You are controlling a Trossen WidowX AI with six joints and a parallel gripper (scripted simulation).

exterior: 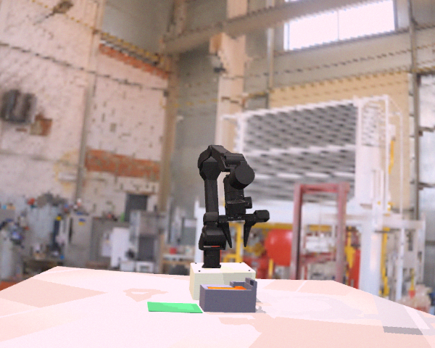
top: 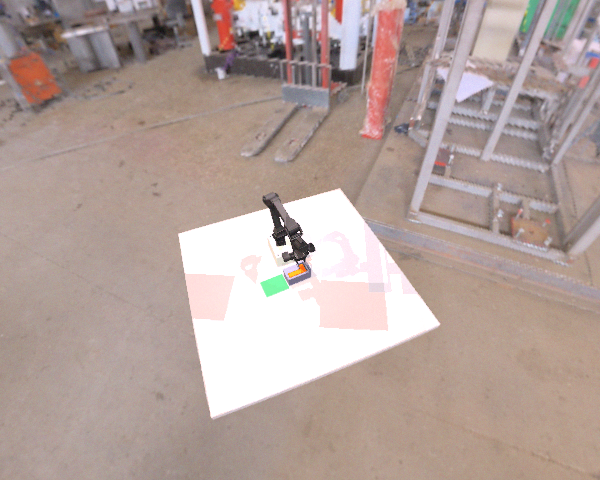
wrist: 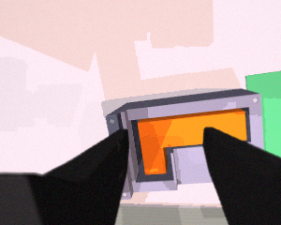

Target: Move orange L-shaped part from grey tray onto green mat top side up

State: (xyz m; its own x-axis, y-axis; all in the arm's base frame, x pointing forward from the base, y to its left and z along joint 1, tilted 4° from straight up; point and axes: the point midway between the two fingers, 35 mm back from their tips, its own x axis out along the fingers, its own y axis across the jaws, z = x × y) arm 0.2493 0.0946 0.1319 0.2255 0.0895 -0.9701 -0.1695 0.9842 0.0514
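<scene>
My gripper tip is now 5 cm past the orange L-shaped part, 1 cm to the left of it and 14 cm above it. Also, from my gripper tip: green mat (17 cm to the right, 20 cm below).
</scene>
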